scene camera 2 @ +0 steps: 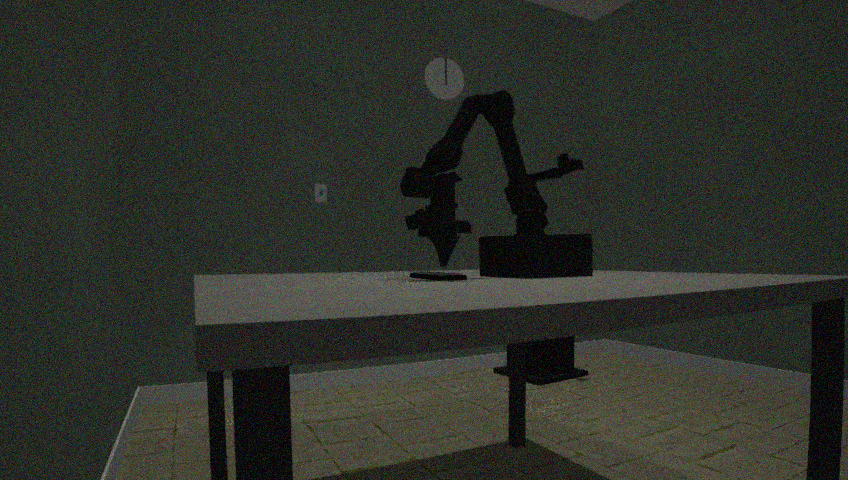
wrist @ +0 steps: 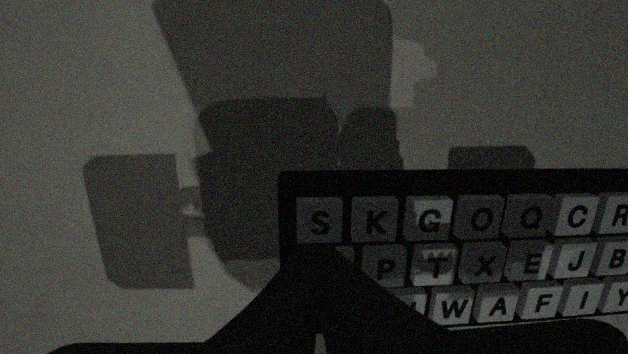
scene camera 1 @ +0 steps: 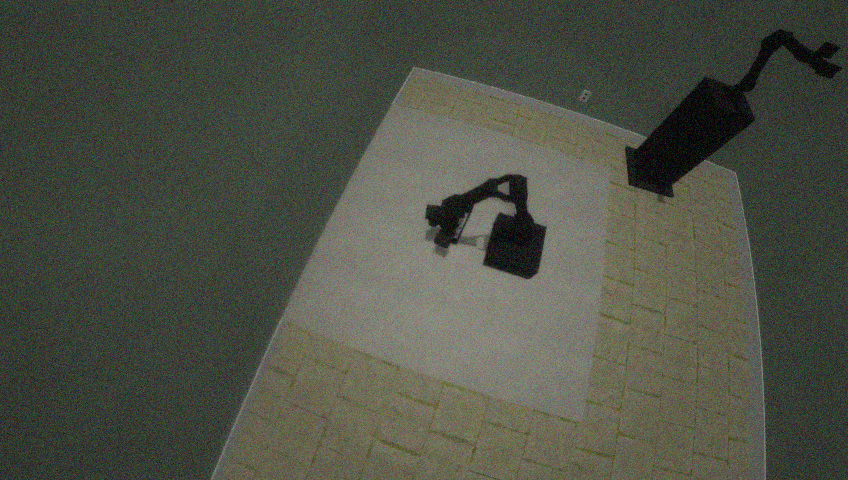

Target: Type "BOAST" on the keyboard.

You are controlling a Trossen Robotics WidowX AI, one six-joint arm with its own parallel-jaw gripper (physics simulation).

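Where they show: gripper, fingertip midpoint: (scene camera 2: 443,266) (wrist: 315,255) (scene camera 1: 447,234); arm's base, origin of the base link: (scene camera 2: 529,235) (scene camera 1: 521,235).
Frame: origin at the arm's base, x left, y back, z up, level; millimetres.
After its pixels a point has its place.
The black keyboard (scene camera 1: 462,224) @[x -33, y -252, z -94 mm] (scene camera 2: 437,276) @[x 45, y -328, z -102 mm] (wrist: 450,181) @[x -13, y -316, z -100 mm] lies flat on the white table, with pale letter keys. In the wrist view its left part shows, with the S key (wrist: 320,220) @[x 38, y -313, z -95 mm], O key (wrist: 480,217) @[x -22, y -301, z -95 mm], T key (wrist: 434,265) @[x -2, y -284, z -95 mm], A key (wrist: 497,306) @[x -29, y -257, z -95 mm] and part of the B key (wrist: 617,259) @[x -84, y -266, z -95 mm]. My gripper (scene camera 2: 443,264) @[x 42, y -309, z -78 mm] (wrist: 315,255) @[x 42, y -309, z -78 mm] is shut and empty. Its tips point down, a small gap above the keyboard in scene camera 2. In the wrist view they appear at the lower edge of S and cover most of the key below it.
The arm's dark base block (scene camera 1: 512,246) @[x 59, y -32, z -2 mm] (scene camera 2: 535,255) @[x 131, y -102, z -55 mm] stands on the table (scene camera 1: 446,321) @[x 408, y -227, z -112 mm] (scene camera 2: 333,297) @[x 367, y -698, z -111 mm] beside the keyboard. A second dark arm on a tall pedestal (scene camera 1: 690,133) stands beyond the table. Arm shadows fall across the keys and the tabletop.
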